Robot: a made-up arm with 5 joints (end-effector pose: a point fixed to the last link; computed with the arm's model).
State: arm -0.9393 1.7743 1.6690 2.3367 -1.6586
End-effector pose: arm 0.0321 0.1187 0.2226 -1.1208 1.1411 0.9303
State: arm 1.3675 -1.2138 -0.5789 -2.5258 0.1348
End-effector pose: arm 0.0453 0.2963 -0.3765 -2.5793 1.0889 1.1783
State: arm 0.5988 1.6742 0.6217 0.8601 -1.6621
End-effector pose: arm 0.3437 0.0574 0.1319 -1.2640 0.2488 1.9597
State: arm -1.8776 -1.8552 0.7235 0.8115 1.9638
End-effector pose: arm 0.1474 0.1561 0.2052 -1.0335 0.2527 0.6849
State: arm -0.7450 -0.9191 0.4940 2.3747 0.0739
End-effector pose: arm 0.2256 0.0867 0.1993 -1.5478 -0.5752 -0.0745
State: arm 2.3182 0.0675 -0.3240 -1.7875 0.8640
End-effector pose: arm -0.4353 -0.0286 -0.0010 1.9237 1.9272 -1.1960
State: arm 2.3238 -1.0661 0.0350 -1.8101 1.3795
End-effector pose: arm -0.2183 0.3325 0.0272 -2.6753 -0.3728 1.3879
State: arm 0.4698 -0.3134 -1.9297 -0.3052 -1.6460
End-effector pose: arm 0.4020 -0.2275 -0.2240 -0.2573 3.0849 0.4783
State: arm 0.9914 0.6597 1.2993 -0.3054 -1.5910
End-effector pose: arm 0.3325 -0.1967 0.0688 -0.6369 0.5789 0.1185
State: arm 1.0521 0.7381 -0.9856 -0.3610 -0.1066
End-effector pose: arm 0.3751 -0.2863 -0.3442 -0.0059 0.0708 0.6036
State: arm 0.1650 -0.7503 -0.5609 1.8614 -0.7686
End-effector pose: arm 0.3492 0.0911 -0.0610 -1.2480 -0.6795 -0.0228
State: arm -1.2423 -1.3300 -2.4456 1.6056 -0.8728
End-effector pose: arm 0.1391 0.0282 0.4420 0.3757 -1.0211 -2.7722
